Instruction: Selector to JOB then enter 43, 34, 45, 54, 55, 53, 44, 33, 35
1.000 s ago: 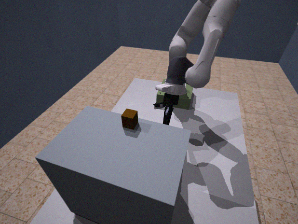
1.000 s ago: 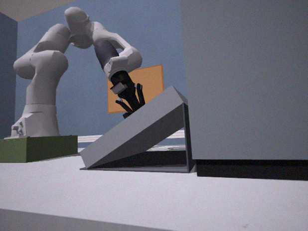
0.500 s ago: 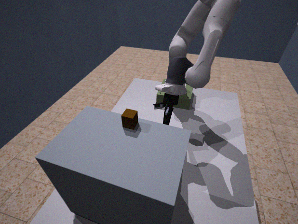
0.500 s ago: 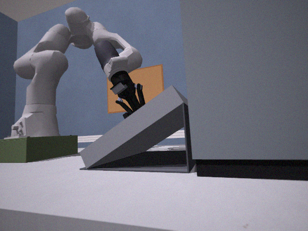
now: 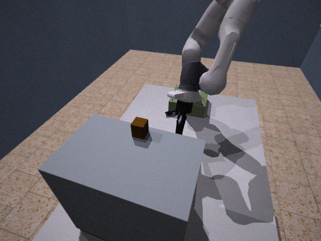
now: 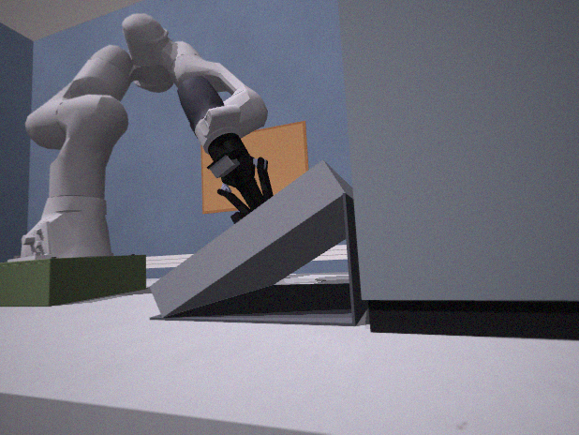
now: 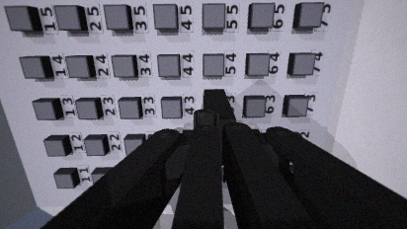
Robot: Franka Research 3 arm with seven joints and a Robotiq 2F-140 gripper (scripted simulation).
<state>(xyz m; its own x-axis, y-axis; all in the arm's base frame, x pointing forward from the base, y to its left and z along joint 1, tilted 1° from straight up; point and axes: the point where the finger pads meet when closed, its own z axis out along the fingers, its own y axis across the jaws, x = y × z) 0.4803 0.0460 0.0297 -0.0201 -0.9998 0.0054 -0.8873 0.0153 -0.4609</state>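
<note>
Right now my hand is 20 mm short of the key 53 and 30 mm above it. From my hand the other things lie so: key 64 (10 mm behind, 30 mm to the right, 50 mm below); key 54 (20 mm ahead, 30 mm to the right, 30 mm below); key 43 (50 mm ahead, 10 mm below).
</note>
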